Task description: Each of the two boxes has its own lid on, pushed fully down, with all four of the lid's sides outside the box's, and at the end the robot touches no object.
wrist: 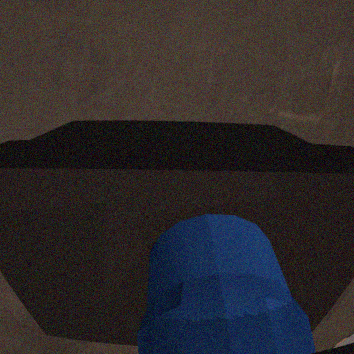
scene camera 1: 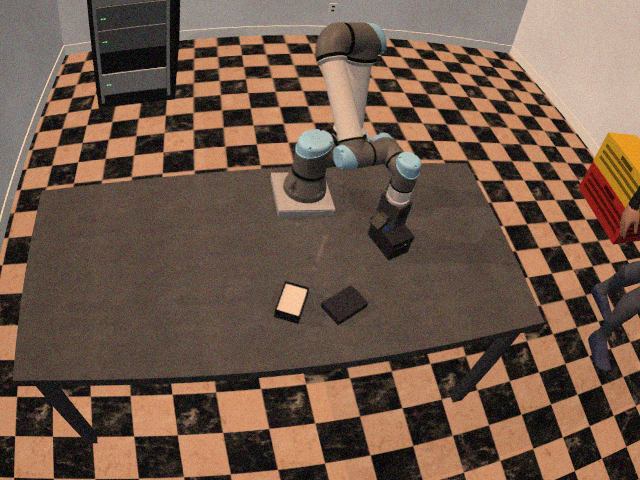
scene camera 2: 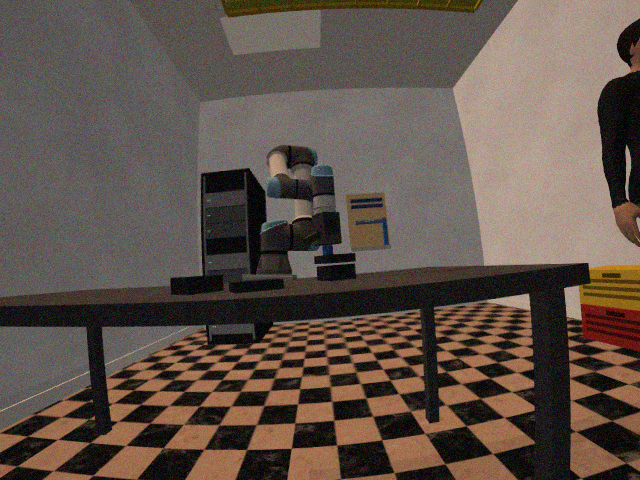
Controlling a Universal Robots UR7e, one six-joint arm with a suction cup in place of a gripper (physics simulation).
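Seen in the pictures: hand at its tool point: (wrist: 205,234) (scene camera 1: 386,228); arm's base at its link origin: (scene camera 1: 304,188) (scene camera 2: 274,274).
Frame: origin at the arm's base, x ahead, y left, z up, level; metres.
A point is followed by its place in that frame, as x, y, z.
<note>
My gripper, a blue suction cup (scene camera 2: 327,250) (wrist: 220,285), is shut on a black lid (scene camera 1: 393,235) {0.260, 0.263, 0.054} (scene camera 2: 334,257) {0.293, 0.273, 0.044} (wrist: 100,225) {0.255, 0.250, 0.054} and holds it level over the right-hand box (scene camera 2: 336,272) {0.291, 0.275, -0.002} (wrist: 170,131) {0.244, 0.231, 0.002}. A thin gap shows between lid and box in scene camera 2. The lid sits slightly left of the box there; the box's far side shows past the lid's edge in the wrist view. The other box (scene camera 1: 293,299) {0.471, -0.072, 0.008} (scene camera 2: 196,284) {0.516, -0.053, -0.004} is open, with a pale inside. The second lid (scene camera 1: 344,304) {0.483, 0.081, -0.004} (scene camera 2: 256,285) {0.516, 0.100, -0.014} lies flat on the table, right of it and apart.
The dark table (scene camera 1: 155,268) {0.337, -0.510, -0.026} (scene camera 2: 392,284) {0.587, 0.390, -0.027} carries the arm's pale base plate (scene camera 1: 305,207) {0.096, -0.005, 0.005} behind the open box. A server rack (scene camera 1: 174,51) (scene camera 2: 203,227) stands behind the table. Yellow and red crates (scene camera 1: 610,180) (scene camera 2: 615,310) and a person (scene camera 1: 602,330) (scene camera 2: 617,129) are at the right, off the table.
</note>
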